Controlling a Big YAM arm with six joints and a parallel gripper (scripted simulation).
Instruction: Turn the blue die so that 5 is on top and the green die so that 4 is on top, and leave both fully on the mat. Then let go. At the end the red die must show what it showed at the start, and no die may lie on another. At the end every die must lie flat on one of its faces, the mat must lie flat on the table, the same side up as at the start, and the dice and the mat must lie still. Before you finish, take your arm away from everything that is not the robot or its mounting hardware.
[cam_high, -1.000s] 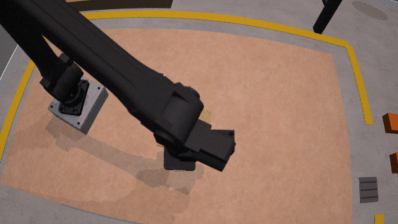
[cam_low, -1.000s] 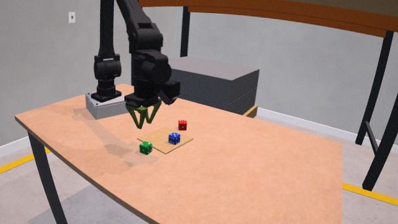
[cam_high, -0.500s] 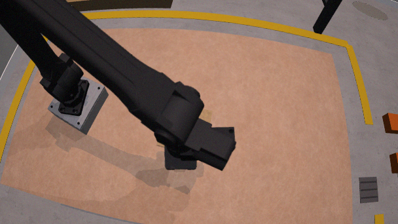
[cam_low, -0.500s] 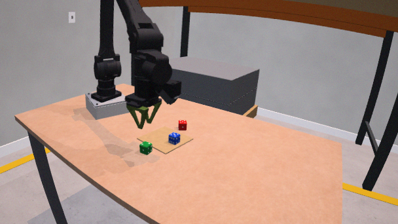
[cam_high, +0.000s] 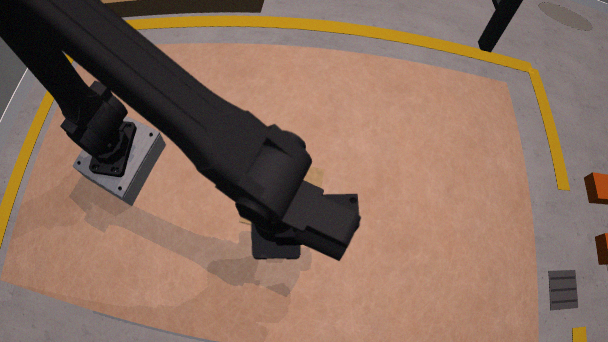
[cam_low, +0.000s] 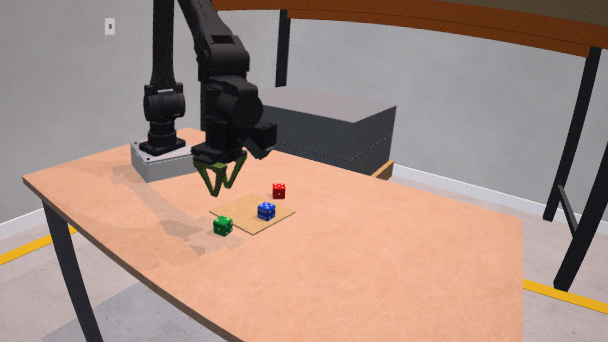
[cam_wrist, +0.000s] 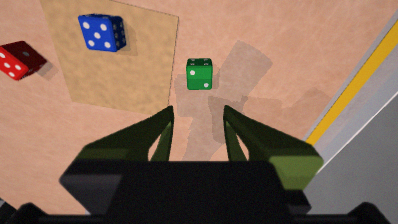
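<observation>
Right now my hand is 80 mm above the green die. The rest, counted from my hand: tan mat: 110 mm to the left, 100 mm below; then red die: 210 mm to the left, 80 mm below; then blue die: 40 mm ahead, 100 mm to the left, 80 mm below.
</observation>
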